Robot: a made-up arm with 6 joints.
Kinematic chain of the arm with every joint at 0, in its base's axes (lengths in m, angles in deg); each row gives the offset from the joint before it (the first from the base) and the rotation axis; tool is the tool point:
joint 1: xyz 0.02 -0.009 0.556 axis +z
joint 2: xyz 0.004 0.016 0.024 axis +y
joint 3: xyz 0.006 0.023 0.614 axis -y
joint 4: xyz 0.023 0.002 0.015 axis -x
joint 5: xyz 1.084 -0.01 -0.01 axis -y
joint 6: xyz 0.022 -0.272 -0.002 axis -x
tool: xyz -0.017 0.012 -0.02
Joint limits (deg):
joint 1: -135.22..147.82
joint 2: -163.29..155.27
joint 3: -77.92..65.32
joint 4: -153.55..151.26
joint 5: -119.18..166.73
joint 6: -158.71..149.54
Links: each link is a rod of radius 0.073 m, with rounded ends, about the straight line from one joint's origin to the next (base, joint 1, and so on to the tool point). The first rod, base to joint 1, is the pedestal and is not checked.
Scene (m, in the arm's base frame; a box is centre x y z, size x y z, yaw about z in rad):
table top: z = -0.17
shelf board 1: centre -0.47 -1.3 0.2 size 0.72 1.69 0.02 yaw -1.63
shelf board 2: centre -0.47 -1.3 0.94 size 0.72 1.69 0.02 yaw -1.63
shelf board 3: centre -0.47 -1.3 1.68 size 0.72 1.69 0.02 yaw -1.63
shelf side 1: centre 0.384 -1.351 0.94 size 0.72 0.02 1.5 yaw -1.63
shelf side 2: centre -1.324 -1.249 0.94 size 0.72 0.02 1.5 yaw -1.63
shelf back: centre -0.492 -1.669 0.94 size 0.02 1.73 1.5 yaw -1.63
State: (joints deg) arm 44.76 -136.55 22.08 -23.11 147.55 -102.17
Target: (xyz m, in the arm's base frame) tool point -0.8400 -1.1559 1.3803
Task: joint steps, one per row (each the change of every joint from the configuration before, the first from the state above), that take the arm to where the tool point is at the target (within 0.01 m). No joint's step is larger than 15 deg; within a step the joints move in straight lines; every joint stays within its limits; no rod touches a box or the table.
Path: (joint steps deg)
1: -11.96 0.65 -5.27 -0.01 4.80 1.28
2: -11.96 0.66 -5.27 -0.01 4.79 1.28
3: -11.97 0.65 -5.28 -0.01 4.79 1.29
4: -11.96 0.66 -5.27 -0.02 4.80 1.28
5: 11.16 8.61 4.63 -1.22 -5.86 -1.38
6: 11.16 8.61 4.64 -1.22 -5.87 -1.37
7: 11.16 8.62 4.63 -1.22 -5.86 -1.38
8: 4.83 7.68 13.97 3.20 0.22 0.45
9: 4.83 7.69 13.97 3.20 0.22 0.45
10: 4.83 7.68 13.97 3.20 0.23 0.45

